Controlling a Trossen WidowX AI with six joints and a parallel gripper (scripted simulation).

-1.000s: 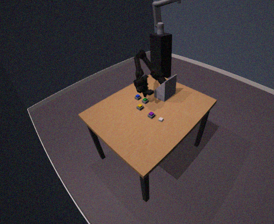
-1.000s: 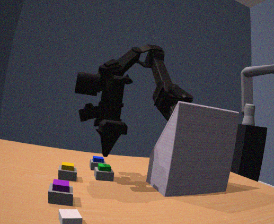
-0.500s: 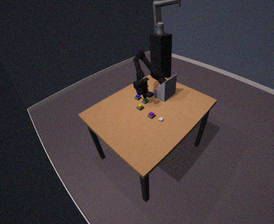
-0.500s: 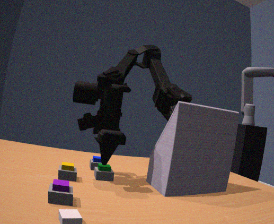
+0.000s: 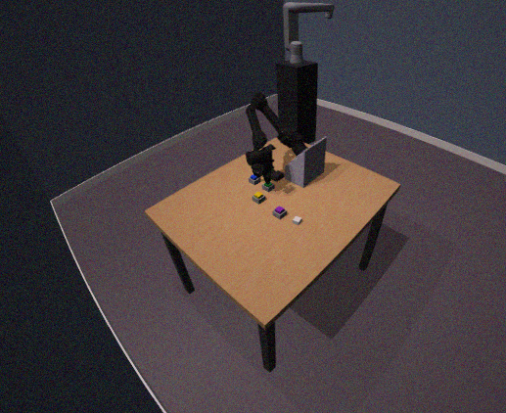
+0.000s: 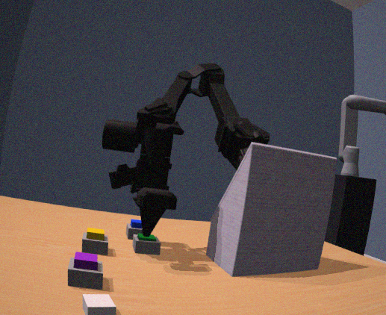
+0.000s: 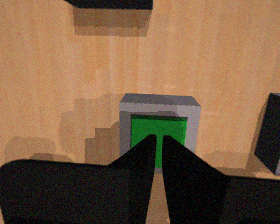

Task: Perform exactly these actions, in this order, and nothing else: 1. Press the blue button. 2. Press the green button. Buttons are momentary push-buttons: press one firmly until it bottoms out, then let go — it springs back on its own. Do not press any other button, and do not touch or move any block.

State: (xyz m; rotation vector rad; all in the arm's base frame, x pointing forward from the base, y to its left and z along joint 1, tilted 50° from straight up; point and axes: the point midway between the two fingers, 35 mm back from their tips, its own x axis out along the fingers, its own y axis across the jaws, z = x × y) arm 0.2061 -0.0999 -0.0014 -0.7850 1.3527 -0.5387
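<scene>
Right now the green button is 10 mm below my gripper tip. Also, from my gripper tip: blue button 100 mm to the right, 10 mm ahead; purple button 200 mm to the left, 90 mm ahead; yellow button 100 mm ahead, 40 mm to the left.
</scene>
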